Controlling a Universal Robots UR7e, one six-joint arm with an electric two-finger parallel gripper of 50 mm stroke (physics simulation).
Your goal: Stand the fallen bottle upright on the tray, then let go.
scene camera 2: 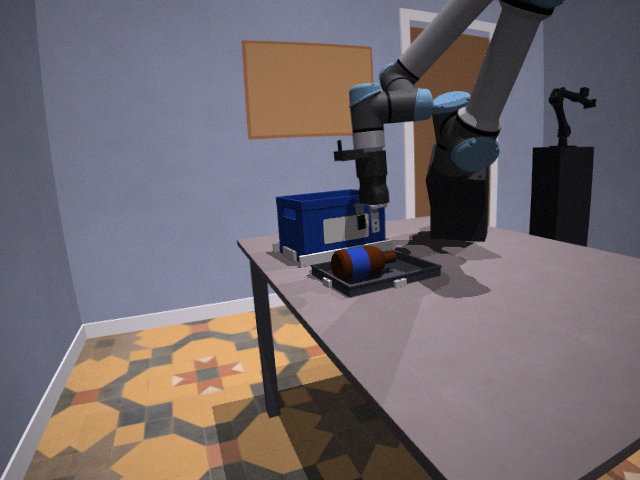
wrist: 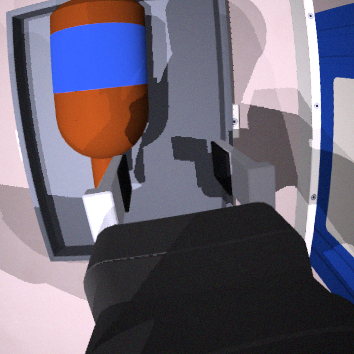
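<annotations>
Both scene camera 2 and the wrist view show my gripper. On my gripper (scene camera 2: 357, 204) and (wrist: 249, 181) are the same spot. A dark grey tray is visible in scene camera 2 (414, 269) and in the wrist view (170, 167).
</annotations>
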